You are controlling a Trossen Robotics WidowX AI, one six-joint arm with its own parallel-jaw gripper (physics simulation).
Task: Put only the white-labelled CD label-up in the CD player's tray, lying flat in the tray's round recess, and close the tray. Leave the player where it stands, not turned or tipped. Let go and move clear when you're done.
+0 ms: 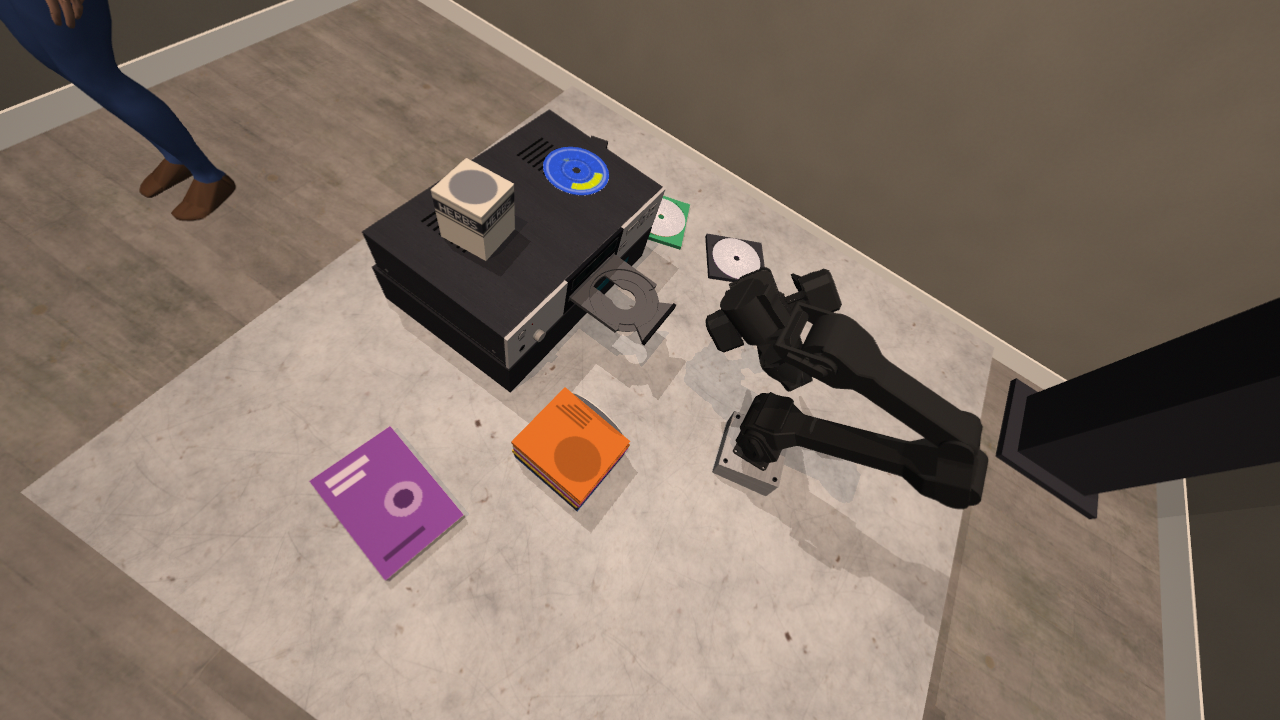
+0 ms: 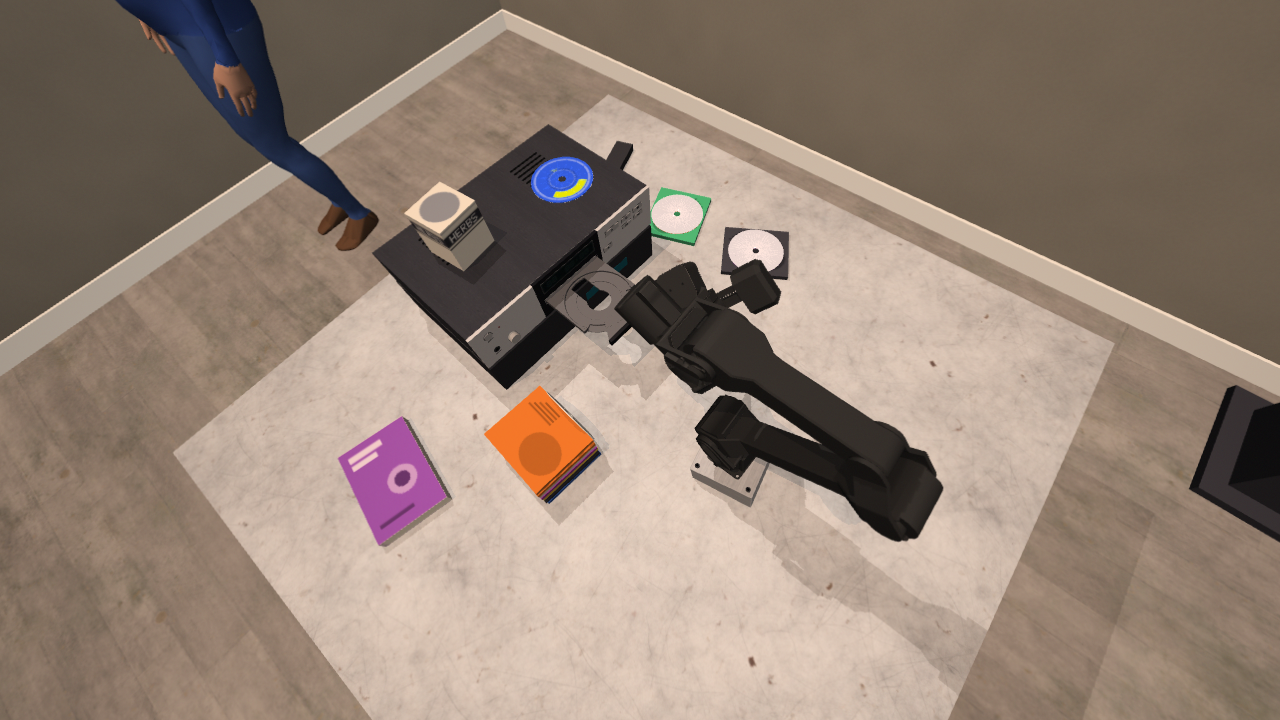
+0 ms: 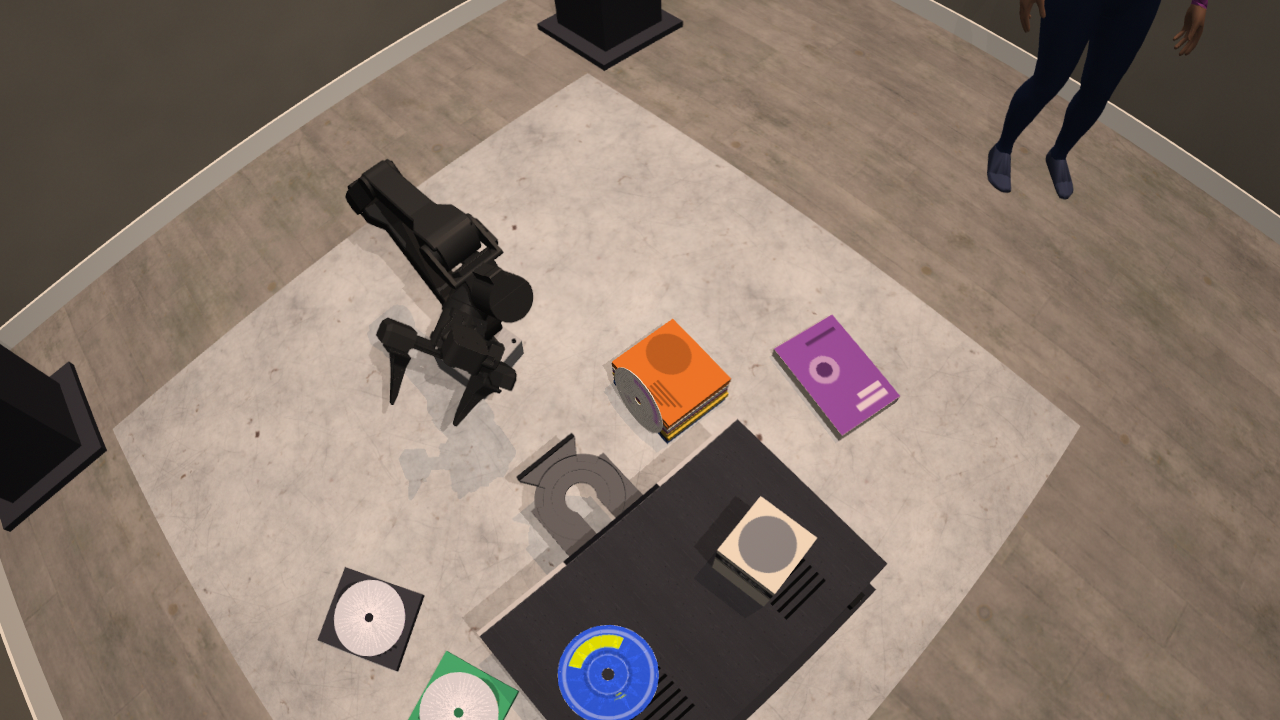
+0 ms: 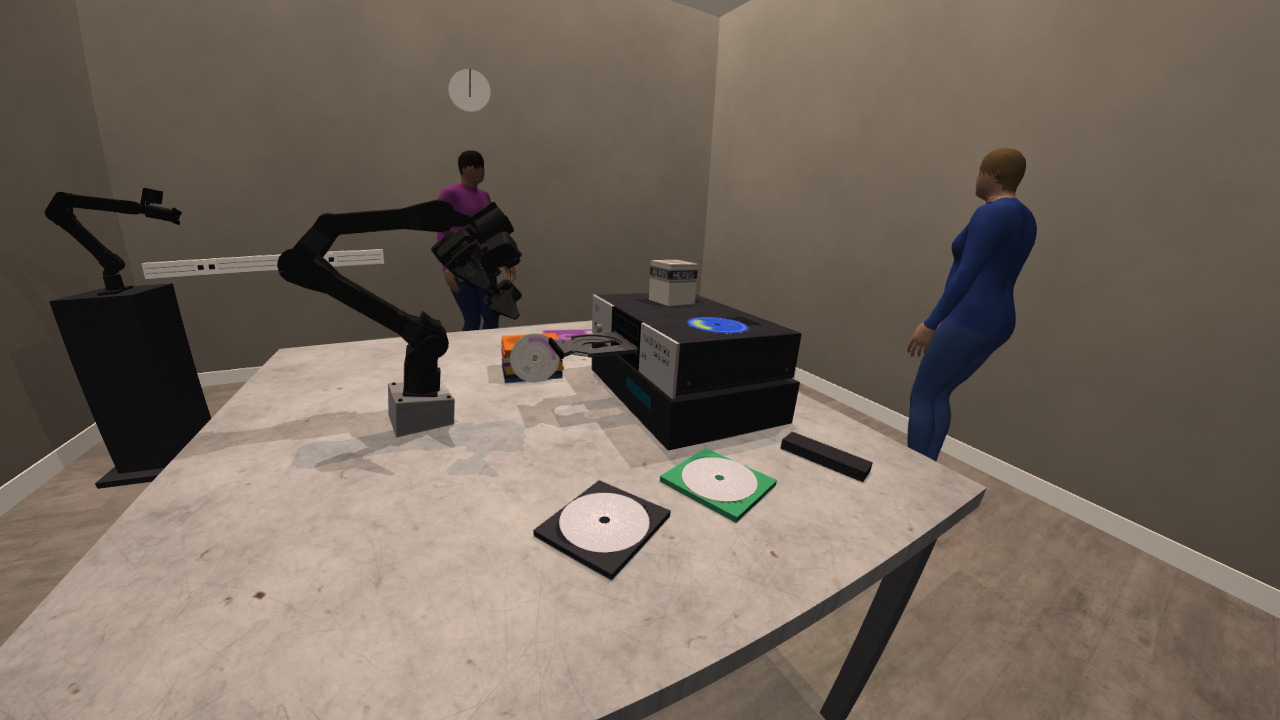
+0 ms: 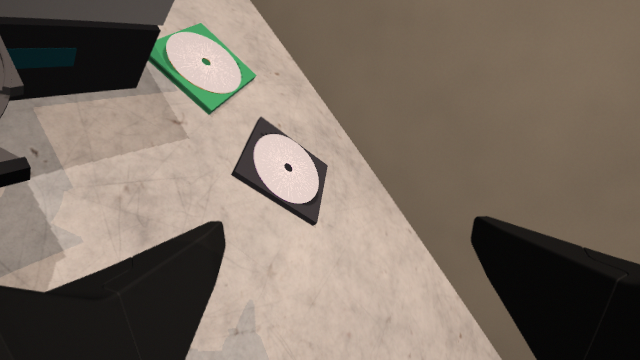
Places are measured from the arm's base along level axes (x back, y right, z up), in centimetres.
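Where they show: gripper, fingertip midpoint: (image 2: 722, 282) (image 3: 423, 415) (image 4: 503, 303) (image 5: 349, 231); arm's base, origin of the base link: (image 1: 755, 447) (image 2: 733, 453) (image 4: 420, 390).
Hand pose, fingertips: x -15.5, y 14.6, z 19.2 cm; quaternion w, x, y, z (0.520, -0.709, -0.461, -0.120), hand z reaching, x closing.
Note:
Each offset is from my fingertips to the top centre of the thing. "*": to the spot under its first point.
The CD player @[* dx -32.6, dy -12.1, dz -5.4 cm] (image 1: 554, 241) (image 2: 519, 232) (image 3: 662, 564) has its tray @[dx -23.1, dy -9.5, dz -10.7 cm] (image 1: 646, 308) (image 3: 550, 510) (image 4: 590, 344) out, its recess empty. Two pale white discs lie flat: one disc @[dx -7.6, dy +26.7, dz -24.1 cm] (image 2: 742, 243) (image 3: 368, 598) (image 4: 581, 522) (image 5: 280, 155) on a black case, one disc @[dx -28.0, dy +24.4, dz -24.1 cm] (image 2: 676, 202) (image 4: 702, 474) (image 5: 195, 50) on a green case. I cannot tell which the task means. A grey disc @[dx -10.5, dy -27.5, dz -13.4 cm] (image 3: 629, 385) (image 4: 537, 344) leans on the orange-topped stack. My gripper (image 3: 424, 412) (image 5: 349, 231) is open and empty, raised above the table in front of the tray.
A blue disc @[dx -39.8, dy +3.6, dz -5.2 cm] (image 1: 559, 165) (image 3: 586, 680) and a herbs box @[dx -42.2, dy -19.0, dz +4.3 cm] (image 1: 483, 228) (image 3: 767, 544) stand on the player's top. The orange-topped stack @[dx -11.1, dy -34.1, dz -17.0 cm] (image 1: 554, 429) (image 3: 698, 376) and a purple booklet @[dx -28.6, dy -56.1, dz -22.9 cm] (image 1: 358, 519) (image 3: 805, 394) lie beside the player. A black bar @[dx -50.3, dy +26.7, dz -23.3 cm] (image 4: 825, 455) lies by its far side.

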